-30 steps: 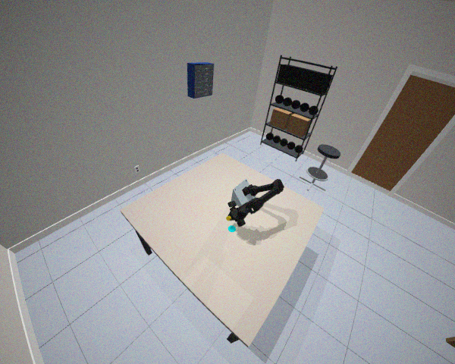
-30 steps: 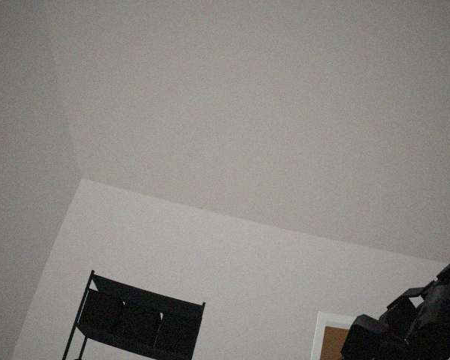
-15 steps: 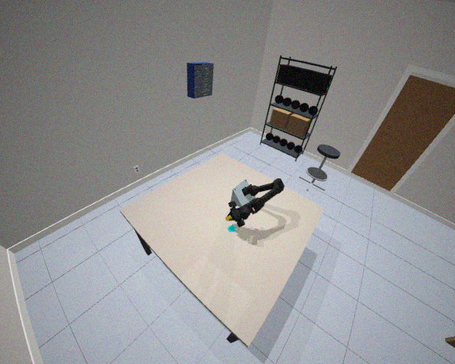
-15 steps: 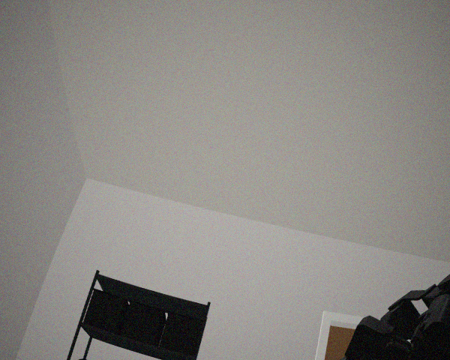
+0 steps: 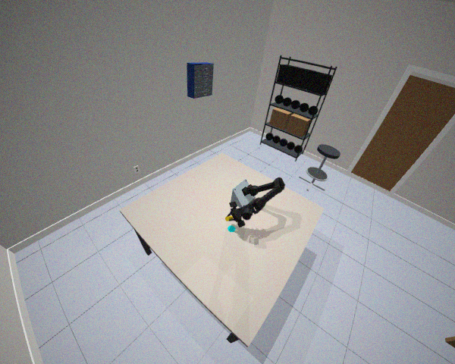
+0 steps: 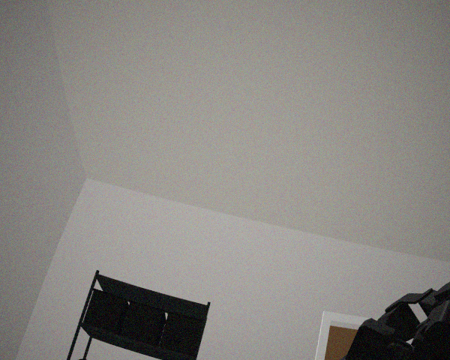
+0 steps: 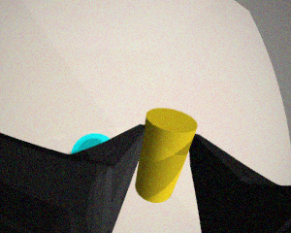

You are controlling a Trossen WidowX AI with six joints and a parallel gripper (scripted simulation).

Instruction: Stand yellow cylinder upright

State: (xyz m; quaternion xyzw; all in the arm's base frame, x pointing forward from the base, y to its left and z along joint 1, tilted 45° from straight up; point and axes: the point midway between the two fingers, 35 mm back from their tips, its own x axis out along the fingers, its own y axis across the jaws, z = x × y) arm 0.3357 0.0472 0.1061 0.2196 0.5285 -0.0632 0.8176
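The cyan circle is 11 cm below my gripper tip, 4 cm to the left of it and 2 cm behind it. Round my gripper tip: yellow tall cylinder 2 cm behind, 1 cm below.
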